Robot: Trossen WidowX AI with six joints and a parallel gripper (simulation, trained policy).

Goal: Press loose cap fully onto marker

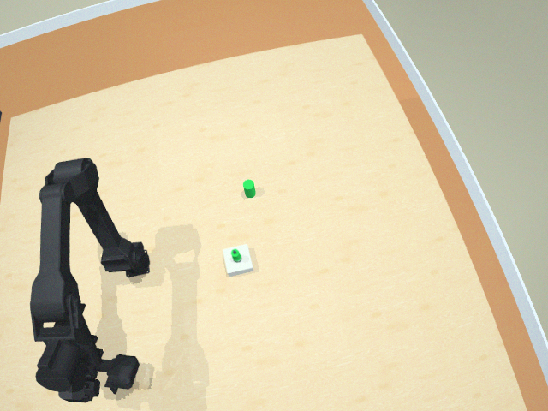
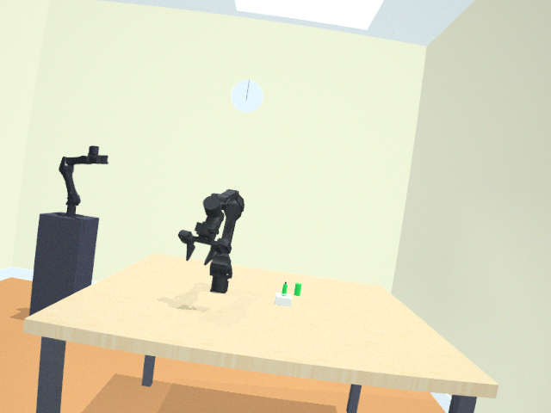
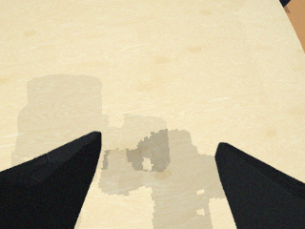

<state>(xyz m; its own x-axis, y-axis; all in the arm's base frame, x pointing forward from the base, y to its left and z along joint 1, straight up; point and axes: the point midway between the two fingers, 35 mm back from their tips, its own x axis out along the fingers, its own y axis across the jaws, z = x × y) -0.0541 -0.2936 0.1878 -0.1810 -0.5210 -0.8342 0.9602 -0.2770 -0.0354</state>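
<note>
The green cap is 39 cm ahead of my gripper tip, 44 cm to the left of it and 13 cm below it. Also, from my gripper tip: white holder block 33 cm ahead, 25 cm to the left, 14 cm below.
</note>
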